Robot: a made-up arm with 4 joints.
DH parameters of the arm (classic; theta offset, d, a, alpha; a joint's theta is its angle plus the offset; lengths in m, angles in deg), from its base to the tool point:
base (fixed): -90 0.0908 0.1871 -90
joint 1: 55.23 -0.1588 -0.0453 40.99
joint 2: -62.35 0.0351 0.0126 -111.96
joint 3: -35.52 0.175 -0.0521 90
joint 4: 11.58 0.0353 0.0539 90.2
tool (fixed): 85.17 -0.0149 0 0
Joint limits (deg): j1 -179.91..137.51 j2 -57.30..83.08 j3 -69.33..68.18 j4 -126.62..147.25
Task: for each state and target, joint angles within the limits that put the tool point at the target. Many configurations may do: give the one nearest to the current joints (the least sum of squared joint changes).
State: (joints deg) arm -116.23 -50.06 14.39 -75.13
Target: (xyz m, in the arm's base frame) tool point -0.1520 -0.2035 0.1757
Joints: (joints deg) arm -126.61 -37.12 18.56 -82.65
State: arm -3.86 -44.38 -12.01 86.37
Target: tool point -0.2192 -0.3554 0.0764
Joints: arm -55.07 -57.30 8.05 100.85
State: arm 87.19 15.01 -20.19 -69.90
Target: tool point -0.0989 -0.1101 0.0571
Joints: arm 55.19 3.87 2.88 -73.86
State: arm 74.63 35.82 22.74 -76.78
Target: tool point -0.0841 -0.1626 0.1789
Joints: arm 101.38 30.17 -1.86 -96.59
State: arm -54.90 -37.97 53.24 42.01
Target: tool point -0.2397 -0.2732 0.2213
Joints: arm -82.14 -55.68 55.15 16.98
